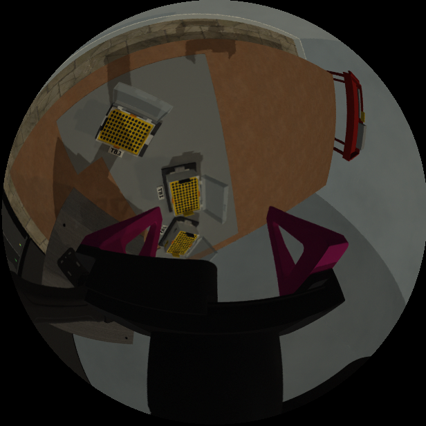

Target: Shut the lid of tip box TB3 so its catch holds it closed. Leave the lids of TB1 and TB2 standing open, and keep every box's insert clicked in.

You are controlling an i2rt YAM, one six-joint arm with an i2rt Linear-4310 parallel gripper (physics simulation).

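Observation:
Tip box TB3 (126, 131) is at the upper left, with a yellow perforated insert. Its clear lid (139, 102) stands open on the side away from its label. Tip box TB1 (185, 195) is near the middle, its clear lid (215, 198) open to the right. Tip box TB2 (181, 242) is below TB1, its clear lid (202, 248) open at the lower right and partly hidden behind the gripper body. The inserts appear seated; their clicks cannot be judged. My gripper (214, 212) is open, its magenta fingers wide apart and empty, away from TB3.
The boxes stand on a grey mat (200, 115) on a brown table top (275, 115). A stone-like strip (145, 37) runs along the far edge. A red rack (352, 116) is at the right, beyond the table edge. A dark wooden board (80, 215) is at the left.

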